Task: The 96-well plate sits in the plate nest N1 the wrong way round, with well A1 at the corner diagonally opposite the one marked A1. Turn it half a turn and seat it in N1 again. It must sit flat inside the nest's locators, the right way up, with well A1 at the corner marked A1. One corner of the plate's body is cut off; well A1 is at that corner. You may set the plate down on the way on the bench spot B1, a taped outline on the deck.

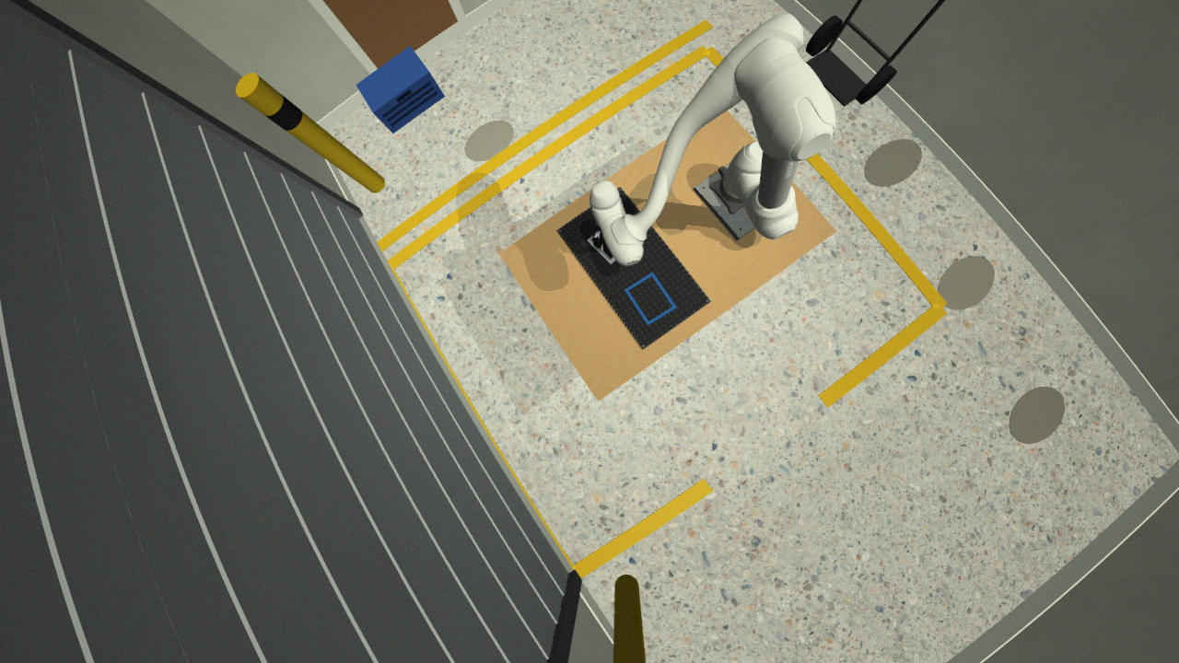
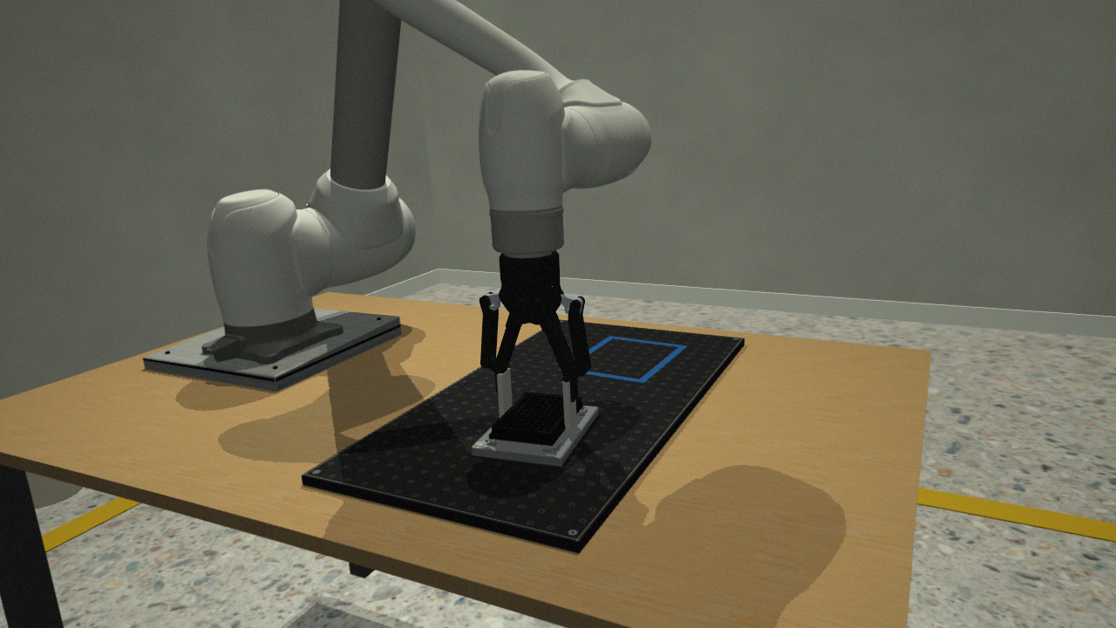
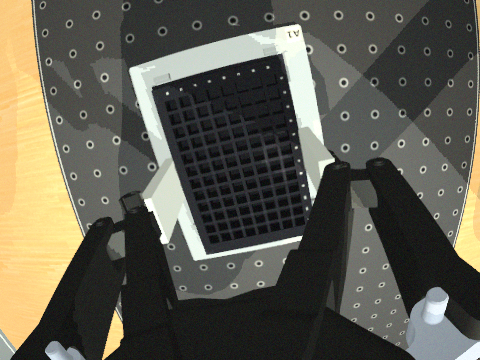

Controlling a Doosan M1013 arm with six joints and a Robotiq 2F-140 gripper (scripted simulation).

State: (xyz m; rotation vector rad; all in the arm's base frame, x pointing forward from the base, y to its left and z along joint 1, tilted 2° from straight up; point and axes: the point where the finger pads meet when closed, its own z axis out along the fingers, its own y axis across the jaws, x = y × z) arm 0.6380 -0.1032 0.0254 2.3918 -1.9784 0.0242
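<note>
My gripper is now 2 cm above the black 96-well plate. From my hand the other things lie so: A1 mark: 4 cm behind, 8 cm to the right, 3 cm below; grey plate nest N1: 4 cm below.
</note>
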